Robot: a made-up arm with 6 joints.
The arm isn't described. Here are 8 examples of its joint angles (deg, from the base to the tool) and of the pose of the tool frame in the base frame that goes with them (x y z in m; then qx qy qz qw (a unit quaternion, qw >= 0)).
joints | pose
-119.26 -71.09 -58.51 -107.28 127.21 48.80 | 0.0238 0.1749 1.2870 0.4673 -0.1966 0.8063 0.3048
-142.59 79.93 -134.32 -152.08 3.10 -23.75 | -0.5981 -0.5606 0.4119 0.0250 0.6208 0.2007 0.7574
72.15 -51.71 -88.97 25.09 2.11 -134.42 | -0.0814 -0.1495 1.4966 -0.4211 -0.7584 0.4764 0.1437
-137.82 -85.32 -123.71 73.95 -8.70 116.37 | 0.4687 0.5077 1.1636 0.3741 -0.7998 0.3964 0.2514
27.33 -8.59 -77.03 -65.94 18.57 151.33 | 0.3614 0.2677 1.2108 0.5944 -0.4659 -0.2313 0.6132
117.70 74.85 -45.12 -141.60 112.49 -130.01 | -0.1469 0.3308 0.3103 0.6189 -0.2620 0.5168 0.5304
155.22 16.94 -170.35 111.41 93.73 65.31 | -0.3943 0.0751 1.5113 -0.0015 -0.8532 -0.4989 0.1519
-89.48 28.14 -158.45 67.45 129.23 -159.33 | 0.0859 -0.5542 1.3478 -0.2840 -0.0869 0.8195 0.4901
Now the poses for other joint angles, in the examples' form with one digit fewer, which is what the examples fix.
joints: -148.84 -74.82 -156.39 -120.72 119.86 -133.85
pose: 0.607 0.451 1.109 0.001 0.208 -0.951 0.230
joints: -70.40 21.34 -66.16 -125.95 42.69 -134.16
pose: 0.207 -0.560 0.780 -0.071 -0.737 -0.657 0.141
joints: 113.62 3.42 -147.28 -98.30 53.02 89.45
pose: -0.174 0.275 1.560 0.622 -0.608 0.250 0.425
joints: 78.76 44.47 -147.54 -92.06 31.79 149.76
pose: 0.086 0.792 1.111 0.719 -0.415 0.141 0.540
